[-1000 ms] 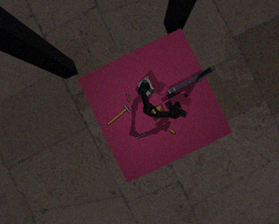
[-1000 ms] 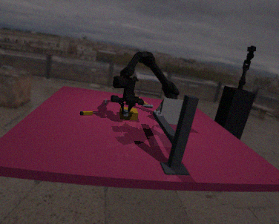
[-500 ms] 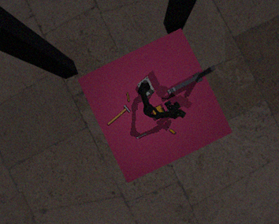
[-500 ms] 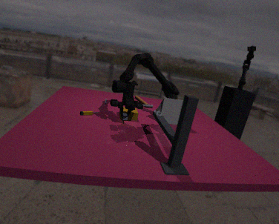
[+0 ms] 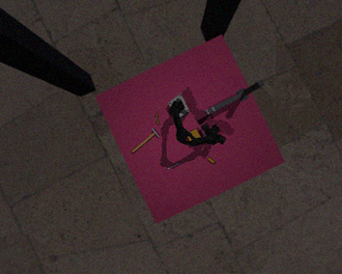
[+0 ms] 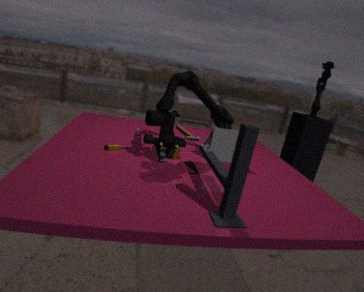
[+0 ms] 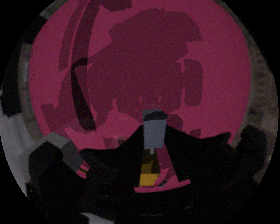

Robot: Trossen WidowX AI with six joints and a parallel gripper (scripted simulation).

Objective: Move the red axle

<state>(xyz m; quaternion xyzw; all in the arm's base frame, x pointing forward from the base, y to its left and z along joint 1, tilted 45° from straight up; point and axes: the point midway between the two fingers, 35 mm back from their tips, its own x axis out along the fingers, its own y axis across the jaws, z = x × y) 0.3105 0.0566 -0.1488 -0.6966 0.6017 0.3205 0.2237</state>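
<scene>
My gripper tip is 2 cm to the left of the upright peg and 1 cm below it. Also, from my gripper tip: black tool 22 cm ahead, 6 cm to the right; then yellow block 12 cm to the right, 2 cm behind, 2 cm above.
</scene>
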